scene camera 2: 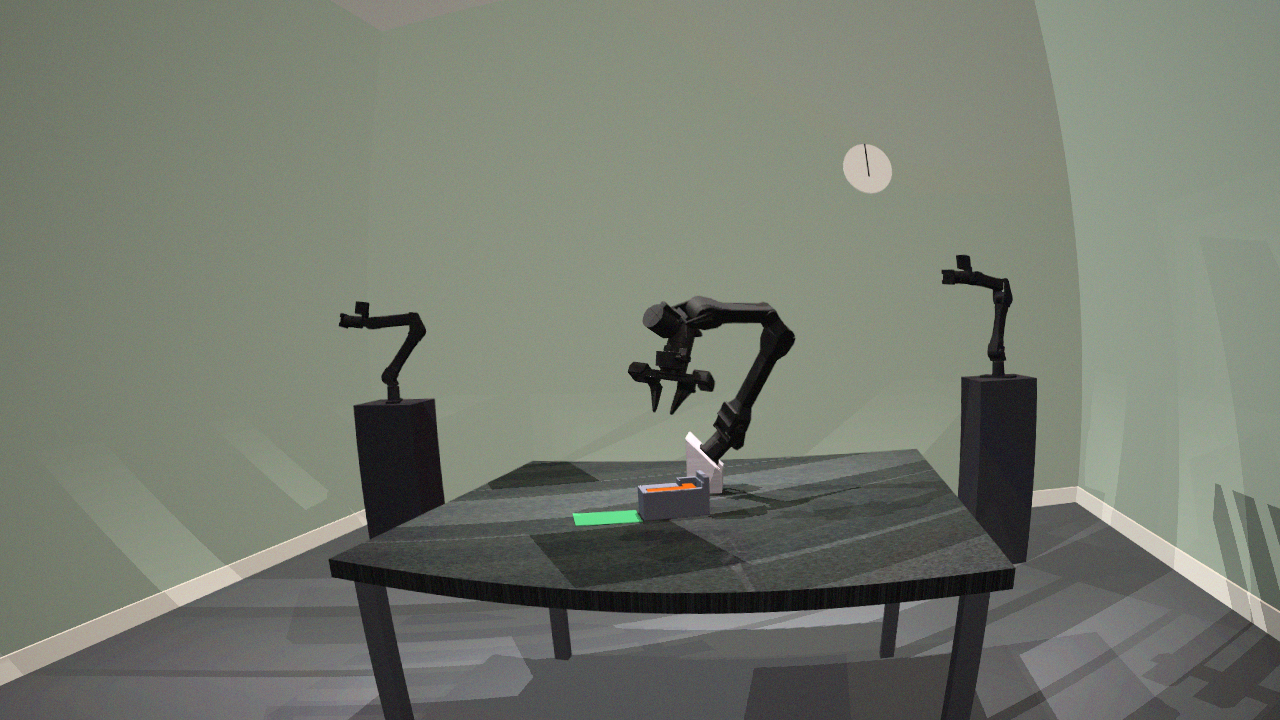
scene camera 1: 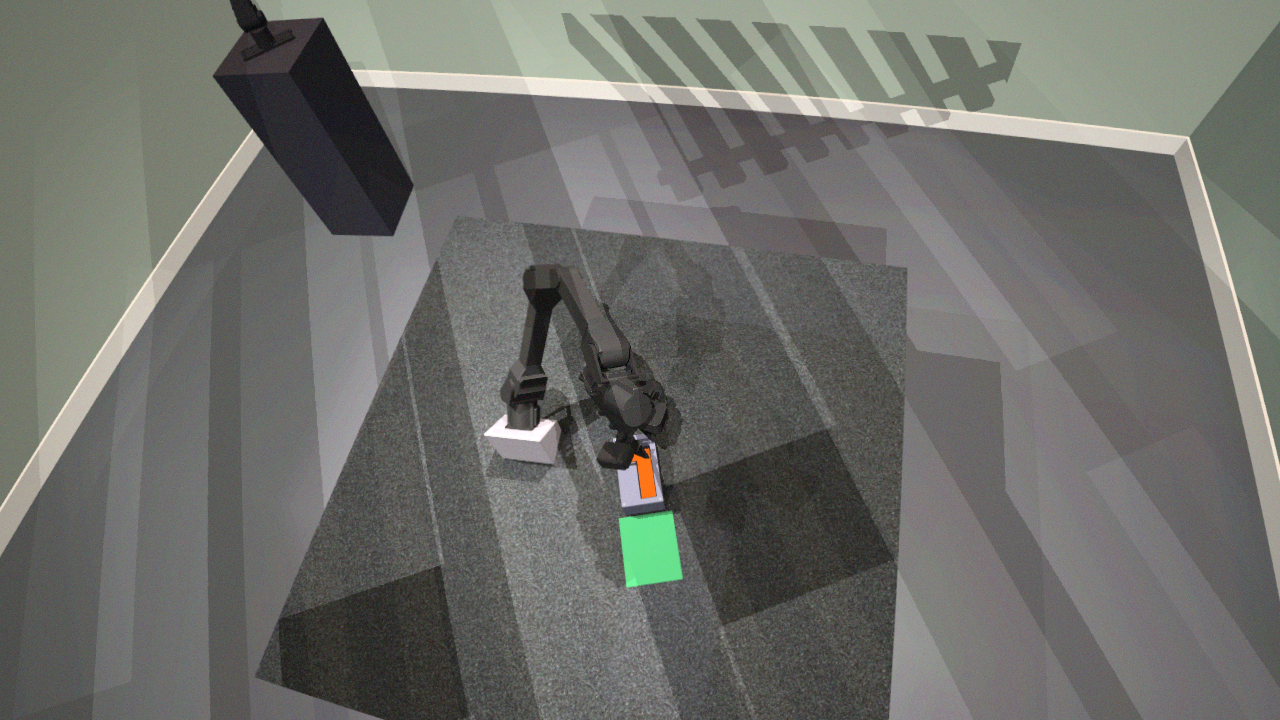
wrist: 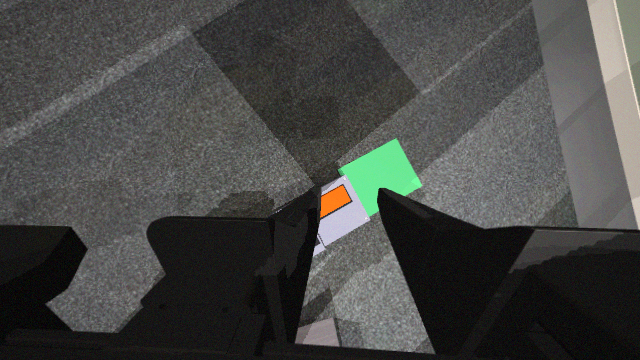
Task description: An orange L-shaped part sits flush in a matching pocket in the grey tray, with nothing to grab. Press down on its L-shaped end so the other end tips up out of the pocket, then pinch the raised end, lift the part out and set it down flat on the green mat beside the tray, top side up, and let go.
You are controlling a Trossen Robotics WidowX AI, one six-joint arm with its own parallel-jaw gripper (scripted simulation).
My gripper shows in scene camera 2, in scene camera 1 (pixel 651 449) and in the wrist view. The same spot on a green mat: (scene camera 2: pixel 597 518) is (scene camera 1: pixel 650 557). One and the same spot on my gripper: (scene camera 2: pixel 652 378) is (wrist: pixel 562 227).
